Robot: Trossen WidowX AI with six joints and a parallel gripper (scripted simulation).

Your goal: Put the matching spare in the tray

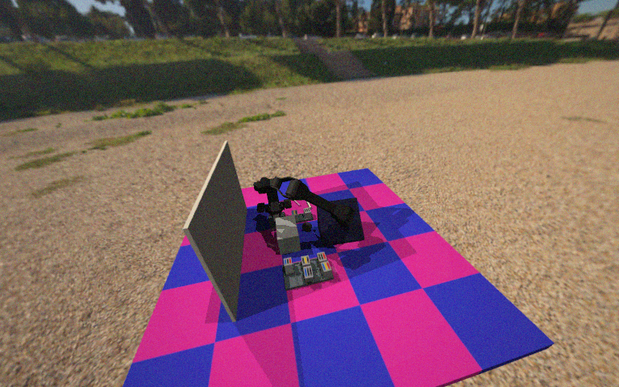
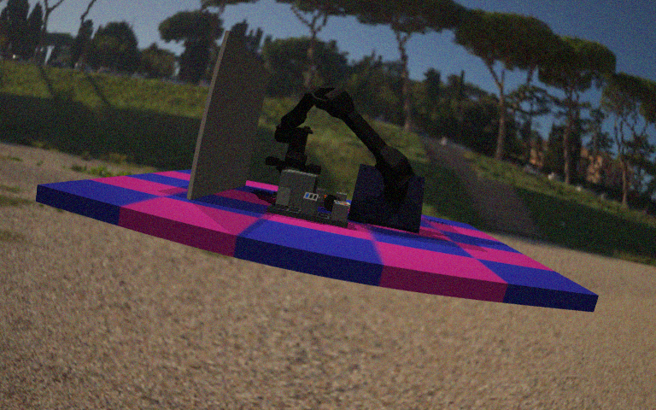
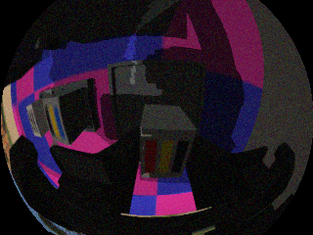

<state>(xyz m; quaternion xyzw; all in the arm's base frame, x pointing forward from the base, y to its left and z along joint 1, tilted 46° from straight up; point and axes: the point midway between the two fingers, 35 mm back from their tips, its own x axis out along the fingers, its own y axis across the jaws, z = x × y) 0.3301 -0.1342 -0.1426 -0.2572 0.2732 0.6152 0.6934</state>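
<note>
Now: the light grey tray 2 cm below my gripper tip. From my gripper tip the other things lie so: tall grey panel 20 cm ahead, 20 cm above, 17 cm to the left; grey mounted unit 19 cm to the left, 4 cm behind, 3 cm above.
</note>
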